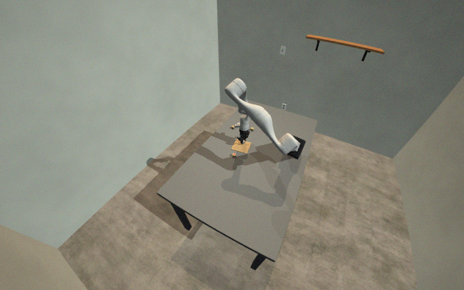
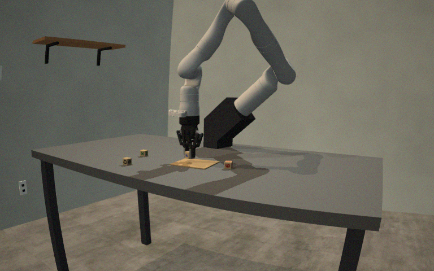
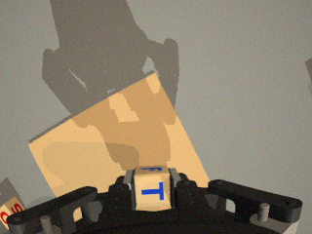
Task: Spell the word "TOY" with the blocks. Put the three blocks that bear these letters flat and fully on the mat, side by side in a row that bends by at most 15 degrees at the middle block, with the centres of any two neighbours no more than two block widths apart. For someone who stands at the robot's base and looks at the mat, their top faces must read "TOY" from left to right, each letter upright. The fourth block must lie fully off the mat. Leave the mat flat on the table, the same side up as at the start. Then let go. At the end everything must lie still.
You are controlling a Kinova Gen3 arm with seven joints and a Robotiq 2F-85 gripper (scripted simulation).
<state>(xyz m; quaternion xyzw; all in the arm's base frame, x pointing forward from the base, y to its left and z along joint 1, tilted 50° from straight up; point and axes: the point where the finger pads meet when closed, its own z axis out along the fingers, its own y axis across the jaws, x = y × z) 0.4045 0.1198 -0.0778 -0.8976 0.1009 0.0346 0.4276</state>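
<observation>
The tan mat is 30 mm to the left of my hand and 30 mm below it. From my hand the other things lie so: block (10 mm behind, 160 mm to the left, 20 mm below).
</observation>
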